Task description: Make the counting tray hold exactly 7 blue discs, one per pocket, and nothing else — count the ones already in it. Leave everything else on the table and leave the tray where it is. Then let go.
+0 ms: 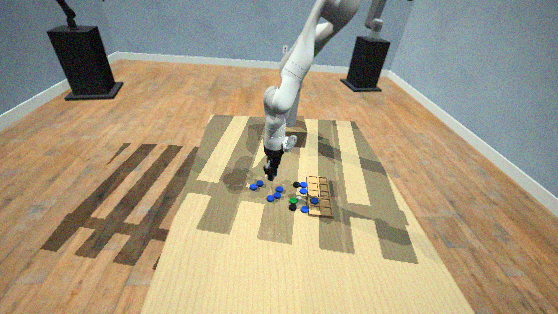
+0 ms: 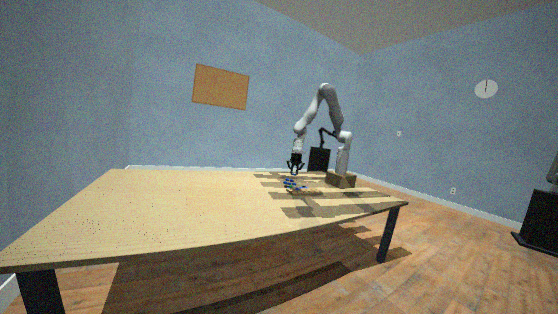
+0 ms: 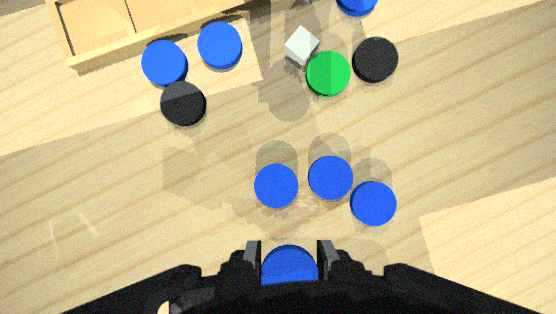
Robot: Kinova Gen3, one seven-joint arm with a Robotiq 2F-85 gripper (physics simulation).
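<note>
My gripper [image 1: 270,176] [image 2: 295,171] [image 3: 289,259] is shut on a blue disc [image 3: 289,266] and holds it a little above the table. Three blue discs [image 3: 275,185] [image 3: 330,177] [image 3: 373,202] lie on the table just ahead of it. The wooden counting tray [image 1: 321,215] [image 2: 312,192] [image 3: 115,48] lies to the right, with one blue disc [image 1: 314,200] in a pocket. Two blue discs [image 3: 164,62] [image 3: 219,45] lie against its near edge. Several more blue discs lie loose, such as one at the far left [image 1: 253,187].
Two black discs [image 3: 182,103] [image 3: 374,59], a green disc [image 3: 328,73] [image 1: 293,200] and a small white cube [image 3: 301,48] lie between the blue discs and the tray. The arm's wooden base block [image 2: 340,179] stands at the back of the table.
</note>
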